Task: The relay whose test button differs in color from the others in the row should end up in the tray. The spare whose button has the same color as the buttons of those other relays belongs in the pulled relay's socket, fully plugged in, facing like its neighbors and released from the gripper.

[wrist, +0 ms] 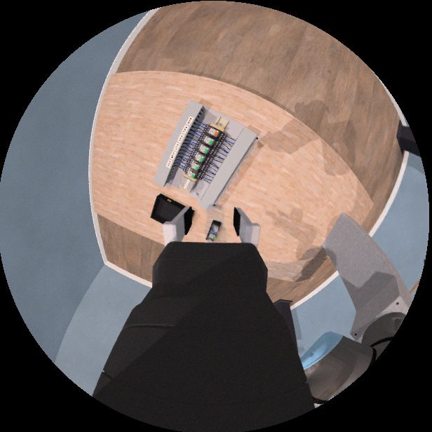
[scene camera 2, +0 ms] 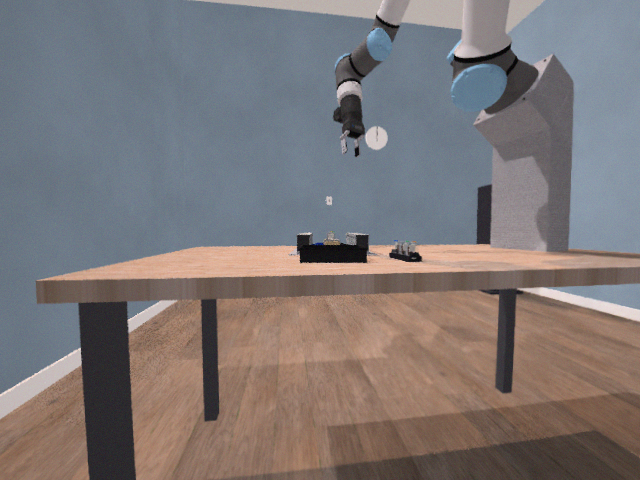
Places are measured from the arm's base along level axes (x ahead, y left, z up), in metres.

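Pixels of known places: gripper, fingertip midpoint: (scene camera 2: 351, 154); arm's base, link origin: (scene camera 2: 509, 92).
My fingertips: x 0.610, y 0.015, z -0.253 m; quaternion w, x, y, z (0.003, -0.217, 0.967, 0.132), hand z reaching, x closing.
Ahead of a thing's pixels: the offset from my fingertips to its top centre.
My gripper (scene camera 2: 350, 149) (wrist: 212, 215) is open and empty, high above the table. In the wrist view a row of several relays stands in sockets on the rail between two grey ducts; the relay with an orange button (wrist: 214, 133) is at the far end, and the others, such as this green-button relay (wrist: 204, 149), have green buttons. The spare holder {0.298 m down, 0.098 m back, 0.296 m left} (scene camera 2: 405, 255) (wrist: 214, 230) carries spare relays; blue and green buttons show in the wrist view, and its near end is hidden by the gripper body. The black tray {0.312 m down, 0.098 m ahead, 0.262 m left} (scene camera 2: 333, 254) (wrist: 162, 212) holds no relay that I can see.
The grey wire ducts {0.284 m down, 0.017 m back, 0.000 m left} (scene camera 2: 357, 239) (wrist: 230, 167) stand up on both sides of the relay row, with blue wires beside the sockets. The tray lies near one end of the panel. The robot's grey pedestal (scene camera 2: 532, 196) (wrist: 357, 265) stands at the table's side.
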